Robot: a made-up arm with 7 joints.
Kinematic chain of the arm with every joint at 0, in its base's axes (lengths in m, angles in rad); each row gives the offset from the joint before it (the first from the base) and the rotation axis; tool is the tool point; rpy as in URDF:
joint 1: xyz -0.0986 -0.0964 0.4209 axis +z
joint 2: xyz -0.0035 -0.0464 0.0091 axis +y
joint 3: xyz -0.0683 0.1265 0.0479 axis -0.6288 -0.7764 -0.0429
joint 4: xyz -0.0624 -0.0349 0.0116 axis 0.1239 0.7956 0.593
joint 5: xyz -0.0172 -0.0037 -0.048 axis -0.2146 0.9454 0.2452
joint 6: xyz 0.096 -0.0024 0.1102 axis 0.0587 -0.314 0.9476
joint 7: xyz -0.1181 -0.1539 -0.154 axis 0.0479 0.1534 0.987
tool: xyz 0.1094 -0.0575 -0.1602 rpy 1.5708 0 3.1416
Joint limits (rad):
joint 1: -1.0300..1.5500
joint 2: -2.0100..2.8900
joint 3: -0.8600..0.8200
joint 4: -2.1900..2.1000
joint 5: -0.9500..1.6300
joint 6: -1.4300..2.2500
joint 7: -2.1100..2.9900
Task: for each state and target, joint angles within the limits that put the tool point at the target. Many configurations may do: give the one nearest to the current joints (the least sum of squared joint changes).
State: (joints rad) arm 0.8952 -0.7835 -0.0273 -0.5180 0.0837 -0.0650 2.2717
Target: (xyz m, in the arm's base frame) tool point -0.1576 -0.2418 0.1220
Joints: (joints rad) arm 1.0307 -0.5983 -0.1182 -0.2758 0.3456 -0.0520 2.4751
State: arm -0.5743 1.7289 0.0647 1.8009 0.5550 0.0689 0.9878
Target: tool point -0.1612 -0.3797 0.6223
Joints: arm -0.7922 2.2690 0.2827 2.1000 0.9359 0.3198 1.0092
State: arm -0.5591 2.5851 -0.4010 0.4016 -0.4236 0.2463 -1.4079
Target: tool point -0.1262 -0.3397 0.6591
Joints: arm -0.2683 2.8900 -0.0175 0.2592 -0.3680 0.1455 -1.3469
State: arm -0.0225 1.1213 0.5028 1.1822 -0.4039 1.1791 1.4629
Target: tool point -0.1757 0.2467 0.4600
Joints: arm -0.6152 1.0264 0.0672 1.3342 -0.4102 1.6082 1.1856
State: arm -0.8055 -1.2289 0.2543 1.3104 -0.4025 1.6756 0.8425
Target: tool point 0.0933 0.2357 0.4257
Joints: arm -0.6152 -1.1297 -0.1230 1.2214 -0.7379 2.2096 0.2006
